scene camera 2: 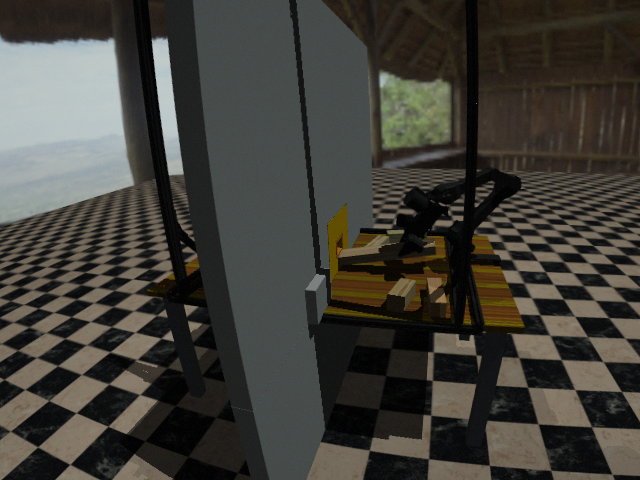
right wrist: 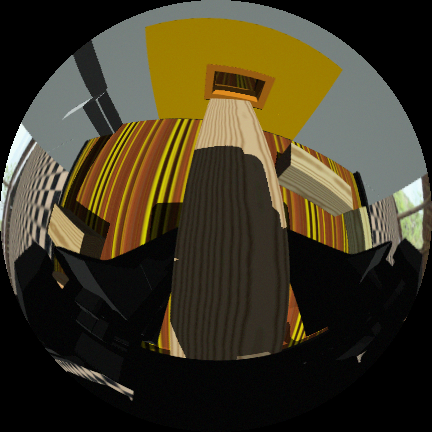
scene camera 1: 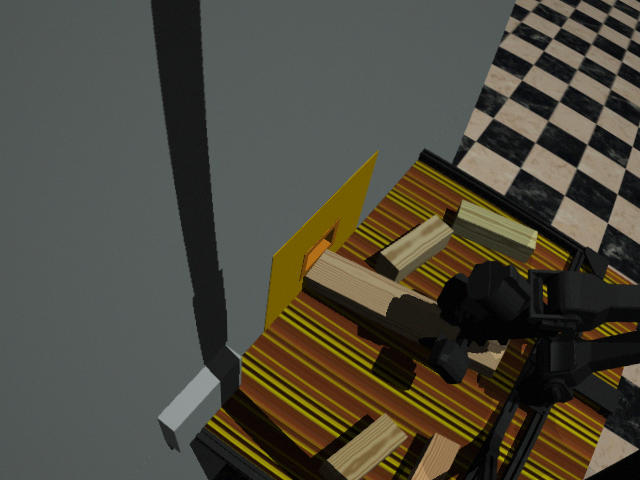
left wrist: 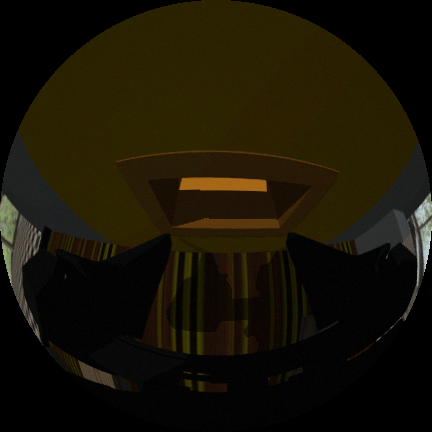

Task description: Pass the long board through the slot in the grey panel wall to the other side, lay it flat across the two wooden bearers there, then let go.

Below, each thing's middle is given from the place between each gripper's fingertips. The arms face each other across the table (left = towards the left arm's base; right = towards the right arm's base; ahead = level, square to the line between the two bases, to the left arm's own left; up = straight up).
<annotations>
Now: the slot [right wrist: 257, 98] 3 cm to the right of my left hand and 3 cm above it. The rest, counted from my left hand: grey block [scene camera 1: 199, 401]: 30 cm behind, 2 cm to the right.
Now: right hand 240 mm to the right of the slot and 10 mm below it. From my right hand the other things lie so: grey block 310 mm behind, 250 mm to the left, 30 mm below.
</annotations>
